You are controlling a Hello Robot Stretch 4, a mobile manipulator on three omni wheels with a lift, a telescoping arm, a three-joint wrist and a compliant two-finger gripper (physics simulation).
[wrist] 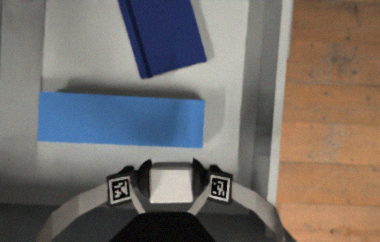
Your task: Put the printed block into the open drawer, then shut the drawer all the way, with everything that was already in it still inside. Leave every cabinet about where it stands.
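Places are measured from the robot's base along level axes (x ahead, y left, z up), in millimetres.
Pixels of known places: end effector, tool point: (172,175).
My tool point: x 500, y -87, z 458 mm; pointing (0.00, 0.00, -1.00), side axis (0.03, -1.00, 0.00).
For each thing: its top centre in the pictures, then the offset to it from my tool point. "spot": a spot on its surface instead. Level surfaces: height alone.
- pale block, middle of its top: (171,185) 5 mm back, 0 mm left, 18 mm up
- bright blue box, middle of its top: (122,120) 50 mm ahead, 64 mm left, 65 mm down
- dark blue book-like thing, middle of its top: (159,17) 185 mm ahead, 24 mm left, 83 mm down
- wooden floor, its level: 486 mm down
- dark grey band, surface spot: (22,220) spot: 66 mm back, 170 mm left, 49 mm down
My gripper (171,184) shows at the bottom middle of the wrist view, shut on a pale block (171,186), which sits between the two dark fingertips. The block's facing side is plain; no print shows on it. Below the block in the view is the open drawer (274,150), with light grey walls and floor. A bright blue box (121,120) lies across the drawer, ahead of the gripper. A dark blue book-like thing (167,37) lies tilted beyond it. Whether the block touches the drawer floor cannot be told.
The drawer's side wall runs along the right, with a wooden floor (332,110) beyond it. Another grey drawer wall (20,90) stands at the left. A dark grey band (22,220) crosses the bottom left, partly behind the gripper.
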